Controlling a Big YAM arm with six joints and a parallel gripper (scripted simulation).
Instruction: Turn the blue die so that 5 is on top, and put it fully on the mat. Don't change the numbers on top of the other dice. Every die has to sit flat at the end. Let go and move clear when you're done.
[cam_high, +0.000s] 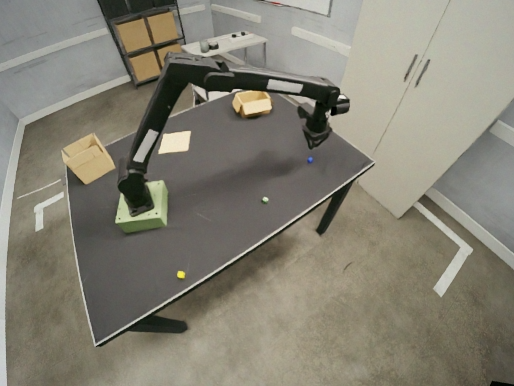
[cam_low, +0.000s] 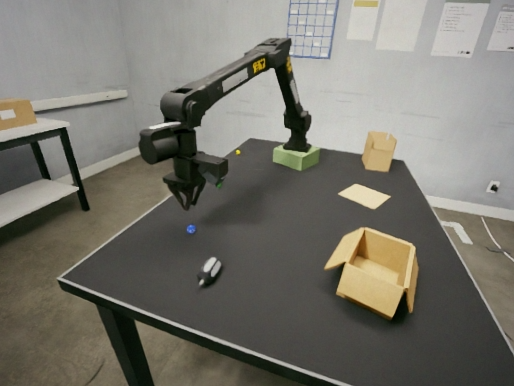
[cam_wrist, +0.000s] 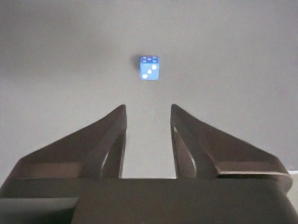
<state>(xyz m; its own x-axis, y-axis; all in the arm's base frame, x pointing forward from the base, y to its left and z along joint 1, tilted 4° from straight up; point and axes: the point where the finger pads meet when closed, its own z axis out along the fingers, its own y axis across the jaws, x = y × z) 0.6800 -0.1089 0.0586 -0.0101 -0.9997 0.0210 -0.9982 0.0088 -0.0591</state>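
My gripper is now 80 mm above the blue die. Round my hand: grey-white object: 130 mm to the left, 130 mm ahead, 70 mm below; then green die: 280 mm behind, 80 mm to the right, 80 mm below; then tan mat: 470 mm behind, 440 mm to the left, 80 mm below.
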